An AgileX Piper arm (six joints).
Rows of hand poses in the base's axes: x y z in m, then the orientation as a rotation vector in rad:
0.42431 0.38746 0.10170 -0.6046 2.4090 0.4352
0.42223 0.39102 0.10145 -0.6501 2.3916 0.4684
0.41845 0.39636 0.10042 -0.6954 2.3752 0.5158
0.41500 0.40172 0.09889 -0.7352 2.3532 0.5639
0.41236 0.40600 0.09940 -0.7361 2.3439 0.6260
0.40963 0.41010 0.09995 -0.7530 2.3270 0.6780
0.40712 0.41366 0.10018 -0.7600 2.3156 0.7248
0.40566 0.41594 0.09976 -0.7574 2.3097 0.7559
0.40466 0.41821 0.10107 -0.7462 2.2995 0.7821
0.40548 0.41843 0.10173 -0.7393 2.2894 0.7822
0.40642 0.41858 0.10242 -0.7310 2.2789 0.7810
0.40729 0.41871 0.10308 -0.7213 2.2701 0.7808
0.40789 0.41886 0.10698 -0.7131 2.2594 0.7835
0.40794 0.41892 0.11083 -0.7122 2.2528 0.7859
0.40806 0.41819 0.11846 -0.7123 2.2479 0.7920
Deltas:
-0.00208 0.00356 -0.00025 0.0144 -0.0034 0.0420
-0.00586 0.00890 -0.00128 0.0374 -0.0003 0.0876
-0.00931 0.01426 -0.00281 0.0638 -0.0014 0.1299
-0.01195 0.01854 -0.00230 0.1062 0.0117 0.1471
-0.01468 0.02264 -0.00175 0.1395 0.0167 0.1740
-0.01719 0.02620 -0.00152 0.1705 0.0247 0.1920
-0.01865 0.02848 -0.00194 0.1926 0.0311 0.1988
-0.01965 0.03075 -0.00063 0.2156 0.0313 0.1985
-0.01883 0.03097 0.00003 0.2211 0.0217 0.1946
-0.01789 0.03112 0.00072 0.2265 0.0110 0.1893
-0.01702 0.03125 0.00138 0.2323 0.0022 0.1831
-0.01642 0.03140 0.00528 0.2401 -0.0070 0.1789
-0.01637 0.03146 0.00913 0.2441 -0.0120 0.1796
-0.01625 0.03073 0.01676 0.2496 -0.0139 0.1817

